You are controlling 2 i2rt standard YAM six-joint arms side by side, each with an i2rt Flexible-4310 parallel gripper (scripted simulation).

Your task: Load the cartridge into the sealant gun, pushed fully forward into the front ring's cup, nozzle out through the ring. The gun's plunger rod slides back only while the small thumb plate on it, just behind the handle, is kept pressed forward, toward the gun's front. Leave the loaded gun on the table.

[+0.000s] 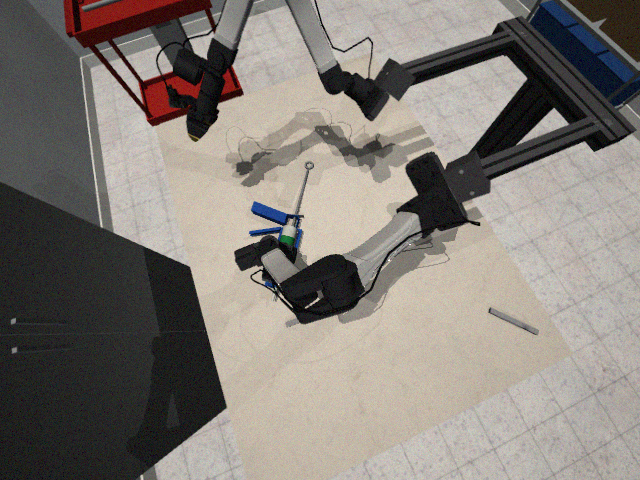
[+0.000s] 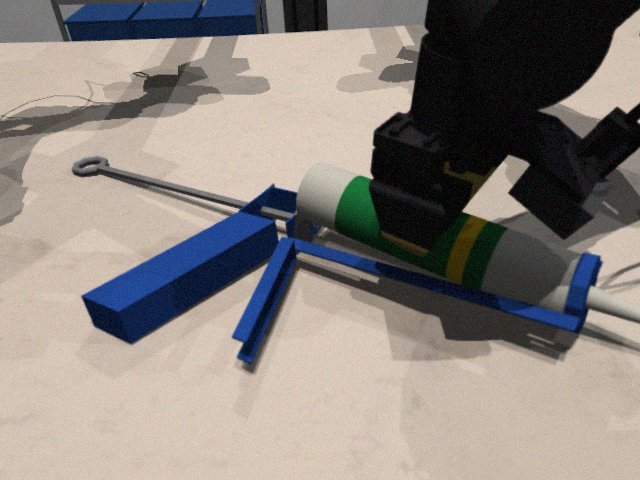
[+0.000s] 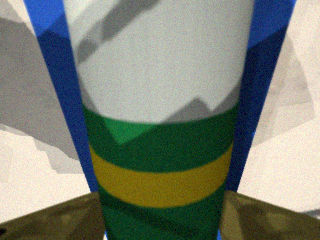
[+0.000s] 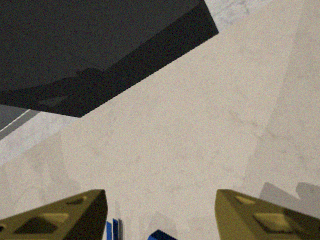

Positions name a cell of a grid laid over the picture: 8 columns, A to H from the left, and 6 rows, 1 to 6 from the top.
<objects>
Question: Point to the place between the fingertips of my left gripper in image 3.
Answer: At E6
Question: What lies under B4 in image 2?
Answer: A blue sealant gun.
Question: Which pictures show my right gripper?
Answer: Image 1 and image 4 only.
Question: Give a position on a cartridge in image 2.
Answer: F4
</objects>
